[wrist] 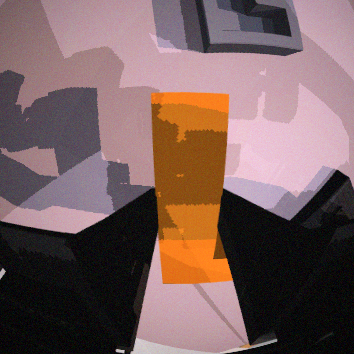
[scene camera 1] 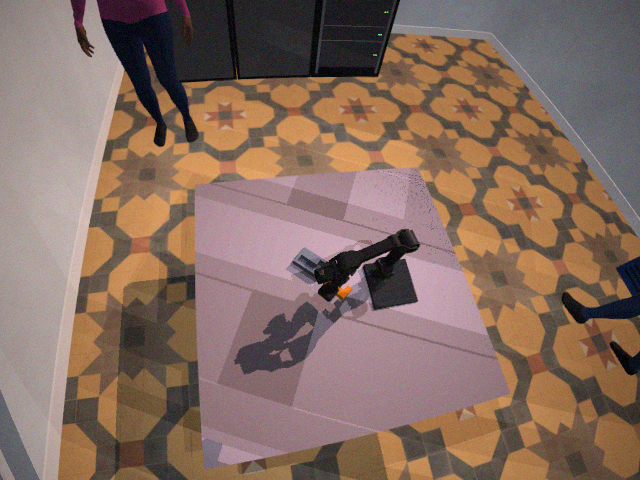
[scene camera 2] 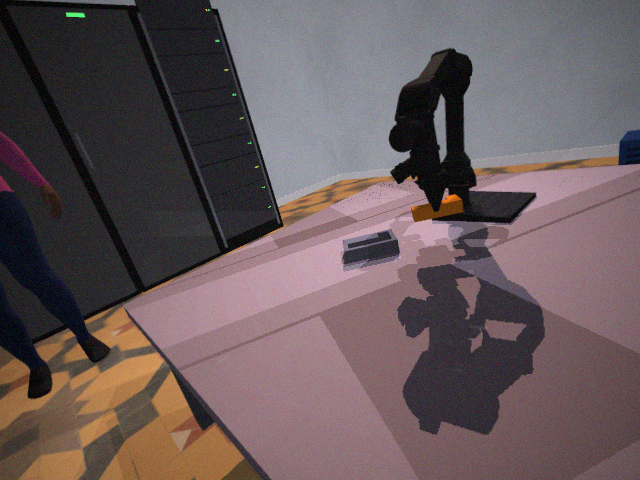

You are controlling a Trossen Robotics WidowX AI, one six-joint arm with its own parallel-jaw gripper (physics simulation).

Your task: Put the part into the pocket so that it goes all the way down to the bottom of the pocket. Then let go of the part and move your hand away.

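Where they show: gripper, fingertip midpoint: point(wrist: 186, 195) point(scene camera 1: 334, 288) point(scene camera 2: 435, 209); arm's base at its link origin: point(scene camera 1: 380, 273).
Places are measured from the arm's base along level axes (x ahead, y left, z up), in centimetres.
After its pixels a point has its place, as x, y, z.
Note:
The orange part point(scene camera 1: 344, 292) @[23.1, 5.3, 9.2] point(scene camera 2: 423, 212) @[28.6, 0.0, 8.0] point(wrist: 190, 167) @[26.9, -0.1, 9.1] is a long bar with a short step to the right at its near end in the wrist view. My gripper point(scene camera 2: 437, 205) @[25.9, 1.9, 7.6] point(wrist: 186, 195) @[25.9, 1.9, 7.6] is shut on it, a finger on each long side, and holds it above the table, close to the robot's base. The grey pocket block point(scene camera 1: 298, 262) @[35.0, -17.4, 1.2] point(scene camera 2: 372, 255) @[32.9, -13.3, -1.6] point(wrist: 250, 47) @[25.6, -9.9, -0.2] lies on the table, apart from the part. Its recess has a corner step. In the wrist view it is at the top, right of centre, partly cut off. The recess floor is partly in shadow.
The black base plate point(scene camera 1: 392, 291) @[-1.7, 10.0, -0.6] point(scene camera 2: 504, 206) @[0.9, 12.1, -0.8] stands beside the gripper on the pink table point(scene camera 1: 361, 372) @[26.8, 37.1, -2.3] point(scene camera 2: 268, 361) @[72.9, -12.9, -2.4]. Arm shadows fall across the table. Dark server cabinets point(scene camera 1: 273, 41) point(scene camera 2: 93, 129) and people stand beyond the table.

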